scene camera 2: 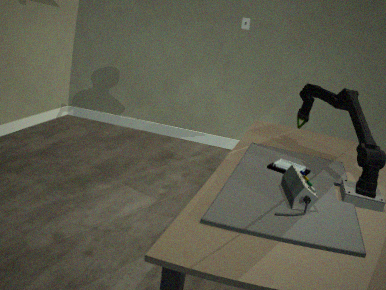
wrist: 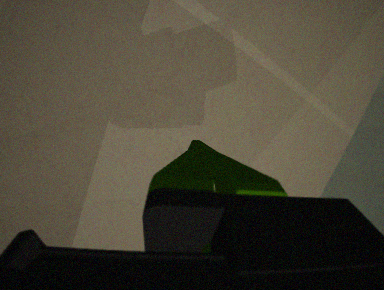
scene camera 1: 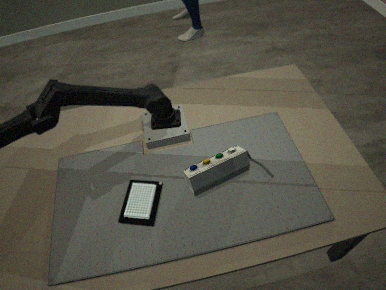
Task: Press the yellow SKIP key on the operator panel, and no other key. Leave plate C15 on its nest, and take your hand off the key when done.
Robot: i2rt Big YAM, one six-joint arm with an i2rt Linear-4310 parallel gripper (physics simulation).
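Frame: origin at the arm's base, x right, y ahead, z up, level; metres.
Seen in the pictures: gripper, fingertip midpoint: [scene camera 2: 298,128] [wrist: 194,147]; arm's base, origin of the base link: [scene camera 2: 365,191] [scene camera 1: 166,120].
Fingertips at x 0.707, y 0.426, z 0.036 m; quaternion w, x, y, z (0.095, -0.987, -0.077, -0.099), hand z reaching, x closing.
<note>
Pixels of each thing's top centre, then the offset from my fingertips to it. "spot": a spot on its surface instead. Level surfaces: height alone.
- operator panel, middle of its top: [scene camera 1: 216,160] [scene camera 2: 302,175] dx -0.884, dy -0.164, dz +0.019 m
- blue key, middle of its top: [scene camera 1: 193,166] dx -0.806, dy -0.155, dz +0.010 m
- green key, middle of its top: [scene camera 1: 219,154] dx -0.899, dy -0.194, dz +0.010 m
- white key, middle of its top: [scene camera 1: 231,148] dx -0.945, dy -0.214, dz +0.010 m
- White plate C15, middle of its top: [scene camera 1: 139,199] [scene camera 2: 290,164] dx -0.616, dy -0.077, dz -0.039 m
- grey mat, its level: dz -0.065 m
- wooden table, its level: dz -0.078 m
- grey cable, surface spot: [scene camera 2: 290,214] spot: dx -1.057, dy -0.173, dz -0.058 m
The operator panel [scene camera 1: 220,171] [scene camera 2: 295,189] is a pale wedge-shaped box on the grey mat. Its yellow key [scene camera 1: 206,161] sits between the blue key [scene camera 1: 193,167] and the green key [scene camera 1: 219,155]; a white key [scene camera 1: 231,150] is at the far end. White plate C15 [scene camera 1: 140,200] [scene camera 2: 290,165] lies on its black nest [scene camera 1: 156,204], left of the panel in the first scene view. My gripper [scene camera 2: 299,126] [wrist: 194,147] is shut and empty, its green fingertips together. It hangs high above the table, well away from the panel, and lies outside the first scene view.
The grey mat [scene camera 1: 225,225] [scene camera 2: 240,210] lies on the wooden table [scene camera 1: 320,140] [scene camera 2: 175,250]. The arm's base [scene camera 1: 170,137] [scene camera 2: 360,199] stands at the mat's edge. A grey cable [scene camera 1: 262,167] [scene camera 2: 290,214] runs from the panel's end. A person's feet [scene camera 1: 191,34] show on the floor beyond the table.
</note>
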